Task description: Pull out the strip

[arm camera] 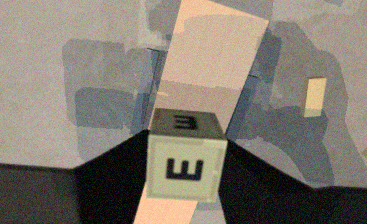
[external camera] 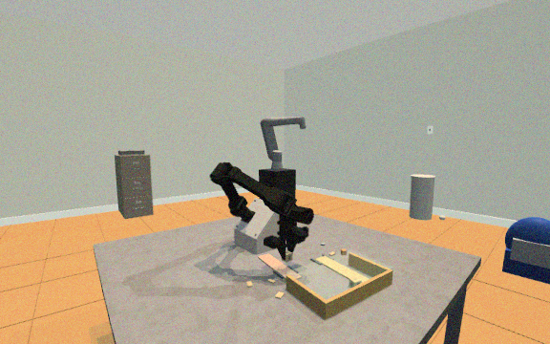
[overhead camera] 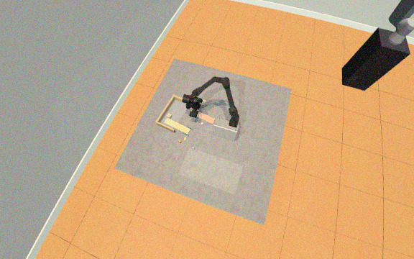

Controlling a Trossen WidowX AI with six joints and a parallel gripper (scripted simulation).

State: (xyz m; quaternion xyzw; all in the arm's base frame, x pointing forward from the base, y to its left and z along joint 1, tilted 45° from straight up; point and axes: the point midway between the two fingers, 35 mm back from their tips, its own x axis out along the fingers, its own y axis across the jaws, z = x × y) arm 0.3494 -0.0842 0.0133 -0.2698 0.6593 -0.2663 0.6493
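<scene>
Now: the strip 50 mm behind my gripper tip and 50 mm below it. The rest, counted from my gripper tip: pale cube (80 mm behind, 80 mm to the left, 50 mm below).
</scene>
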